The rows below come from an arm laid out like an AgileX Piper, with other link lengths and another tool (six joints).
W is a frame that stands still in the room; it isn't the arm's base.
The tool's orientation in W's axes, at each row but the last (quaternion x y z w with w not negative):
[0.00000, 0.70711, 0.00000, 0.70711]
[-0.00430, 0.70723, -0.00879, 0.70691]
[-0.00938, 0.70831, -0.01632, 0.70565]
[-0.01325, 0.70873, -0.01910, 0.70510]
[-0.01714, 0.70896, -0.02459, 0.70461]
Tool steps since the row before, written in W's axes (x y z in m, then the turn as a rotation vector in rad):
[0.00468, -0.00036, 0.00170, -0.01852, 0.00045, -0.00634]
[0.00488, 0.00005, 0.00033, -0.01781, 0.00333, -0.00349]
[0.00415, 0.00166, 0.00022, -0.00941, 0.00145, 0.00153]
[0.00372, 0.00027, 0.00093, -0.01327, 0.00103, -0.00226]
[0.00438, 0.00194, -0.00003, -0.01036, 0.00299, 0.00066]
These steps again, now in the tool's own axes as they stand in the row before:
[-0.00170, -0.00036, 0.00468, 0.00634, 0.00045, -0.01852]
[-0.00033, 0.00007, 0.00488, 0.00344, 0.00328, -0.01783]
[-0.00030, 0.00169, 0.00413, -0.00154, 0.00130, -0.00943]
[-0.00096, 0.00026, 0.00371, 0.00228, 0.00102, -0.01327]
[-0.00011, 0.00198, 0.00436, -0.00077, 0.00284, -0.01040]

